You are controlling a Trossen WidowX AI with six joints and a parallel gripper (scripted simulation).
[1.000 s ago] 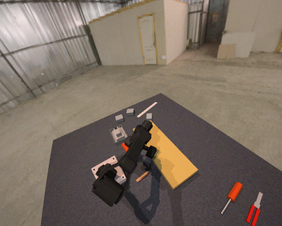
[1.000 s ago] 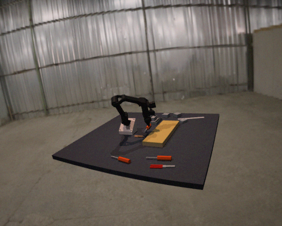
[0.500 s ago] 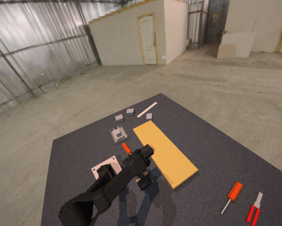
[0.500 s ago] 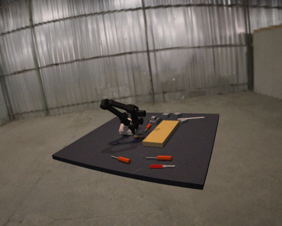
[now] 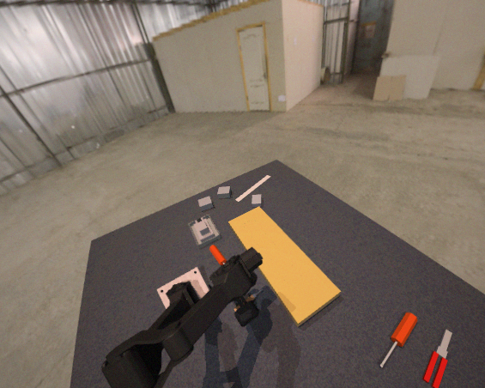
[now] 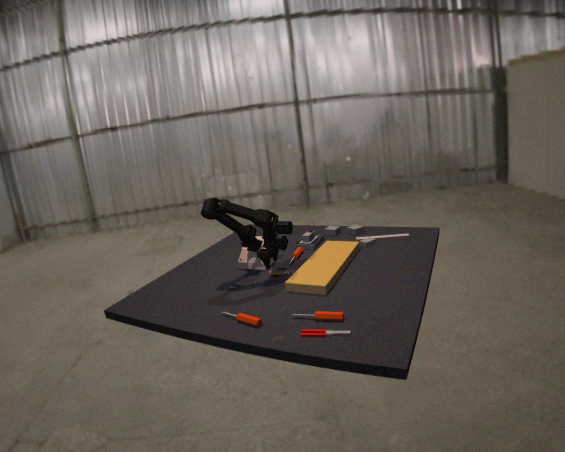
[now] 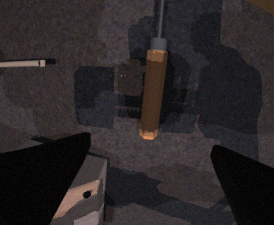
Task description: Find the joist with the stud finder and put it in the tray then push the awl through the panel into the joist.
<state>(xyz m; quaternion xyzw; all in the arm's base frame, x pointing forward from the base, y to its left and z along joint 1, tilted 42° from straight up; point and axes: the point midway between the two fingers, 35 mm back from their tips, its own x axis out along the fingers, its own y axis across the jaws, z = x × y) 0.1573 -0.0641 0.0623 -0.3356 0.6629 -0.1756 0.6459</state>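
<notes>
My gripper tip is now 6 cm short of the awl, 1 cm to the right of it and 4 cm above it. Round my gripper tip: grey tray (3 cm behind, 42 cm to the left, 3 cm below); then square light (3 cm behind, 45 cm to the left, 2 cm above); then grey stud finder (3 cm behind, 43 cm to the left).
</notes>
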